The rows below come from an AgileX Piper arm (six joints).
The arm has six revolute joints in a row. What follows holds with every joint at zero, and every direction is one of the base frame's.
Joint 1 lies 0.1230 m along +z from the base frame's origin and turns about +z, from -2.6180 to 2.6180 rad.
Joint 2 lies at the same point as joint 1 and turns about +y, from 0.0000 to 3.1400 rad.
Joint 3 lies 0.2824 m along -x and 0.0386 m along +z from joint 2 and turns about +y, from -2.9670 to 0.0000 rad.
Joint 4 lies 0.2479 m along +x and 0.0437 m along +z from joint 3 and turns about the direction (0.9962, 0, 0.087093), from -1.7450 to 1.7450 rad.
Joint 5 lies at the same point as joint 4 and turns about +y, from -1.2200 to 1.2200 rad.
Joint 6 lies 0.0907 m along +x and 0.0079 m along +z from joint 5 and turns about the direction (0.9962, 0, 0.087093), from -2.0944 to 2.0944 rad.
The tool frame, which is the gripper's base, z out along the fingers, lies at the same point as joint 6; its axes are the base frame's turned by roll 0.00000, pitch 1.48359 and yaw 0.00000 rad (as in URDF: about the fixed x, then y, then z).
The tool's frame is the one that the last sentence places.
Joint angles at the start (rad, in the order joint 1, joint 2, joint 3, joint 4, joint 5, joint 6):
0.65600, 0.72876, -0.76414, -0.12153, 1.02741, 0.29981
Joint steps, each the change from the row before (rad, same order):
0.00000, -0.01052, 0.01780, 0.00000, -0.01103, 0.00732
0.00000, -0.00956, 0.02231, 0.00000, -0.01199, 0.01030
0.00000, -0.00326, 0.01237, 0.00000, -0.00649, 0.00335
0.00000, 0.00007, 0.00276, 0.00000, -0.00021, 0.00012
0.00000, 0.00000, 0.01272, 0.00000, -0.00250, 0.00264
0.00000, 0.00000, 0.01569, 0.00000, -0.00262, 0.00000
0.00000, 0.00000, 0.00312, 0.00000, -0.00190, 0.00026
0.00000, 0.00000, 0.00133, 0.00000, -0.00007, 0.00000
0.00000, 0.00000, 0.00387, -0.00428, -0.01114, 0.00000
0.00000, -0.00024, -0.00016, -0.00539, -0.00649, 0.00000
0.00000, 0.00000, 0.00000, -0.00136, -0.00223, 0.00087
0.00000, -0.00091, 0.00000, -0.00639, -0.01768, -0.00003
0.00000, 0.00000, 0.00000, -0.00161, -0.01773, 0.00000
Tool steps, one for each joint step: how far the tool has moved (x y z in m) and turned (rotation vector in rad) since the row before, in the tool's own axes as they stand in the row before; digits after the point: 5 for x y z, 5 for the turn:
0.00343, -0.00057, 0.00176, -0.00158, -0.00349, 0.00657
0.00423, -0.00066, 0.00297, -0.00058, 0.00089, 0.00899
0.00223, -0.00031, 0.00207, 0.00024, 0.00261, 0.00242
0.00055, -0.00008, 0.00062, 0.00064, 0.00253, -0.00017
0.00244, -0.00033, 0.00280, 0.00241, 0.00987, 0.00135
0.00307, -0.00043, 0.00344, 0.00313, 0.01261, -0.00159
0.00049, -0.00004, 0.00069, 0.00018, 0.00120, -0.00006
0.00027, -0.00004, 0.00029, 0.00031, 0.00121, -0.00013
-0.00025, -0.00011, 0.00085, 0.00081, -0.00797, -0.00276
-0.00071, -0.00020, -0.00008, 0.00207, -0.00796, -0.00298
-0.00023, -0.00003, 0.00000, 0.00035, -0.00247, 0.00010
-0.00162, 0.00003, -0.00020, -0.00089, -0.01931, -0.00358
-0.00157, 0.00040, -0.00001, -0.00442, -0.01722, -0.00094

